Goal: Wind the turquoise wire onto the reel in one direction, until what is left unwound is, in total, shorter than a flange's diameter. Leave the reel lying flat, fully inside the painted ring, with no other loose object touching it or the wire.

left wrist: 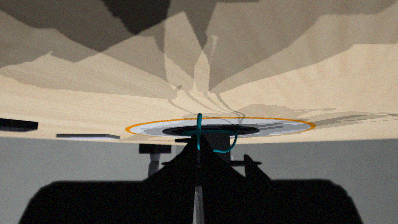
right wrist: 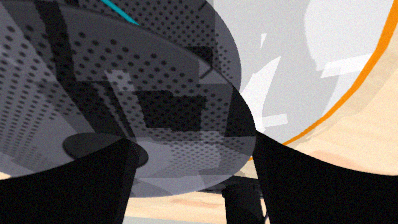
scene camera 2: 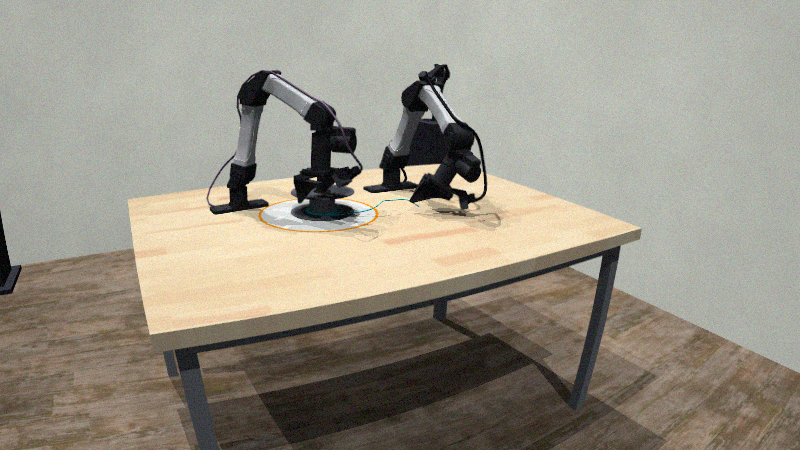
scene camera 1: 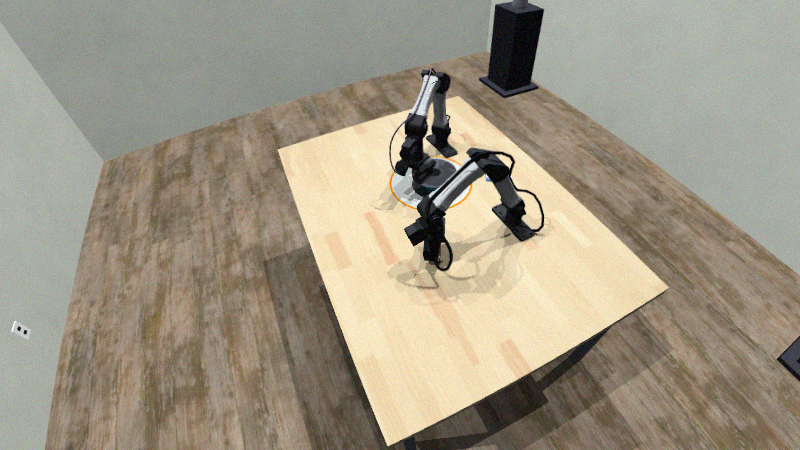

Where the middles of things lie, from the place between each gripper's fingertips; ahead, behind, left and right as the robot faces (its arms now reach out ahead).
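Scene:
The dark reel (scene camera 2: 325,203) is 50 mm to the left of my right hand (scene camera 2: 308,200), 30 mm behind it and 20 mm below it. As for my left hand (scene camera 2: 410,202), the reel is 130 mm behind it and 240 mm to the right of it.

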